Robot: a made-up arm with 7 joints. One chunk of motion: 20 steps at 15 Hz.
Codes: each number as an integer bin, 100 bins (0 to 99) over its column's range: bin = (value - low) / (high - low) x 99, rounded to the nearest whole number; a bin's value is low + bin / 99 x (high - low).
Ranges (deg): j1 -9..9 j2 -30..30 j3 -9..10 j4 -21..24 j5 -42..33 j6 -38..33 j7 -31..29
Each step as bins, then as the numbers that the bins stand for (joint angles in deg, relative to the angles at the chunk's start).
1 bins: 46 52 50 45 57 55 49
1 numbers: -0.64 1.52 0.60 -0.55 1.18 1.44 -1.30
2 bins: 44 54 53 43 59 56 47
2 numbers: -1.00 2.73 1.17 -1.45 2.70 2.16 -2.52
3 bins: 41 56 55 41 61 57 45
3 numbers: -1.55 3.94 1.56 -2.36 4.21 2.88 -3.73
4 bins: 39 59 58 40 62 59 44
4 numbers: -1.91 5.76 2.13 -2.82 4.97 4.31 -4.33
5 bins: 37 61 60 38 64 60 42
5 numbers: -2.27 6.97 2.52 -3.73 6.48 5.03 -5.55
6 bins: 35 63 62 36 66 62 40
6 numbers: -2.64 8.18 2.90 -4.64 8.00 6.46 -6.76
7 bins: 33 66 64 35 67 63 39
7 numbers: -3.00 10.00 3.28 -5.09 8.76 7.18 -7.36
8 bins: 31 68 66 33 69 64 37
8 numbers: -3.36 11.21 3.67 -6.00 10.27 7.90 -8.58
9 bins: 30 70 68 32 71 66 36
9 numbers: -3.55 12.42 4.05 -6.45 11.79 9.33 -9.18
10 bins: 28 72 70 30 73 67 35
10 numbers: -3.91 13.64 4.43 -7.36 13.30 10.05 -9.79
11 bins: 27 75 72 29 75 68 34
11 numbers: -4.09 15.45 4.82 -7.82 14.82 10.77 -10.39
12 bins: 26 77 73 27 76 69 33
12 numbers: -4.27 16.67 5.01 -8.73 15.58 11.48 -11.00
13 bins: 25 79 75 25 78 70 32
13 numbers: -4.45 17.88 5.39 -9.64 17.09 12.20 -11.61
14 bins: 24 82 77 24 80 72 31
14 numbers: -4.64 19.70 5.78 -10.09 18.61 13.64 -12.21
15 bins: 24 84 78 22 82 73 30
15 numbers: -4.64 20.91 5.97 -11.00 20.12 14.35 -12.82
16 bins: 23 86 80 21 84 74 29
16 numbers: -4.82 22.12 6.35 -11.45 21.64 15.07 -13.42
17 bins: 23 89 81 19 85 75 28
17 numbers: -4.82 23.94 6.55 -12.36 22.39 15.79 -14.03
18 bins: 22 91 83 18 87 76 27
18 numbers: -5.00 25.15 6.93 -12.82 23.91 16.51 -14.64
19 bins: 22 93 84 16 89 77 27
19 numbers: -5.00 26.36 7.12 -13.73 25.42 17.22 -14.64
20 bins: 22 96 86 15 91 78 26
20 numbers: -5.00 28.18 7.51 -14.18 26.94 17.94 -15.24
